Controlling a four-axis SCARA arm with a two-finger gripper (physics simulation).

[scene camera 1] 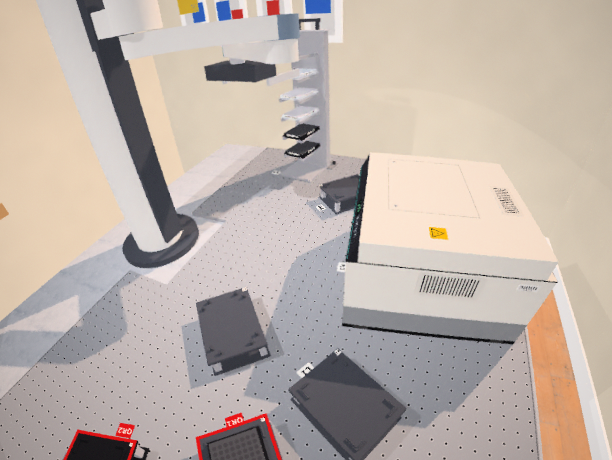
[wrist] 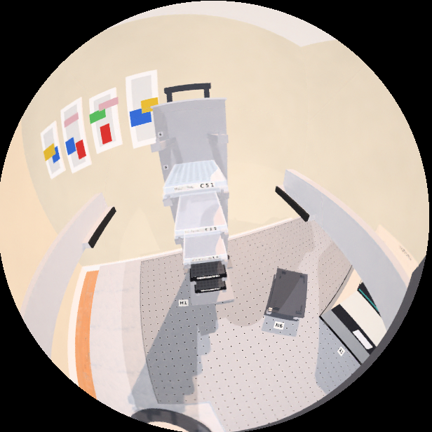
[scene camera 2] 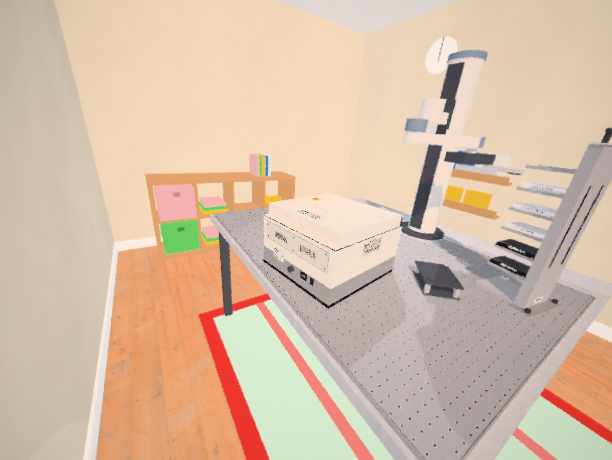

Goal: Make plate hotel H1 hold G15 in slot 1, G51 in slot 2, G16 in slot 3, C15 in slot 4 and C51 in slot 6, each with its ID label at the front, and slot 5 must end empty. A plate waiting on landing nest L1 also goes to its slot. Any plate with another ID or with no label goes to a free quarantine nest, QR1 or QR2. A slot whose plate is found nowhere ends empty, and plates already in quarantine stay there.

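Frame: origin at the arm's base, x right, y up, z back, level; metres.
Where they show: gripper, fingertip midpoint: (scene camera 2: 510, 172); arm's base at its link origin: (scene camera 1: 161, 240) (scene camera 2: 420, 231).
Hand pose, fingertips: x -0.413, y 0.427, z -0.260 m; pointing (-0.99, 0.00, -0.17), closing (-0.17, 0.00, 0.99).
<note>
Things, the pixels of their top centre, and the offset from my fingertips. "spot": a spot on its surface instead.
- Landing nest L1 at its top centre: (scene camera 1: 346, 398) dy -0.358, dx +0.695, dz -0.432 m
- Quarantine nest QR1 at a spot on its surface: (scene camera 1: 272, 435) spot: dy -0.363, dx +0.793, dz -0.340 m
- QR2 at a spot on its surface: (scene camera 1: 100, 435) spot: dy -0.364, dx +0.923, dz -0.071 m
- dark nest N6 at its top centre: (scene camera 1: 348, 185) (scene camera 2: 437, 271) dy -0.358, dx +0.025, dz -0.243 m
- large cream instrument at its top centre: (scene camera 1: 446, 194) (scene camera 2: 334, 208) dy -0.169, dx +0.312, dz -0.529 m
- dark nest at its top centre: (scene camera 1: 227, 319) dy -0.354, dx +0.626, dz -0.157 m
Plate hotel H1 (scene camera 1: 315, 45) (scene camera 2: 545, 270) (wrist: 190, 115) stands upright at the table's far end. In the wrist view, clear plate C51 (wrist: 195, 174) sits just below the slot 5 mark, label at the front. The top slot, 6, shows bare brackets. Below C51 are a clear plate (wrist: 200, 212) and another clear plate (wrist: 205, 246), labels blurred, then an upper black plate (wrist: 207, 271) and a lower black plate (wrist: 210, 286), labels unreadable. My gripper (wrist: 191, 186) is open and empty, raised in front of the hotel. Landing nest L1 (scene camera 1: 347, 402) shows no plate.
Quarantine nest QR1 (scene camera 1: 272, 435) holds a dark plate; QR2 (scene camera 1: 100, 435) is cut off, contents unclear. A dark nest N6 (wrist: 287, 295) (scene camera 2: 437, 277) stands right of the hotel, beside a large cream instrument (scene camera 1: 435, 200) (scene camera 2: 335, 220). Another dark nest (scene camera 1: 232, 327) lies mid-table.
</note>
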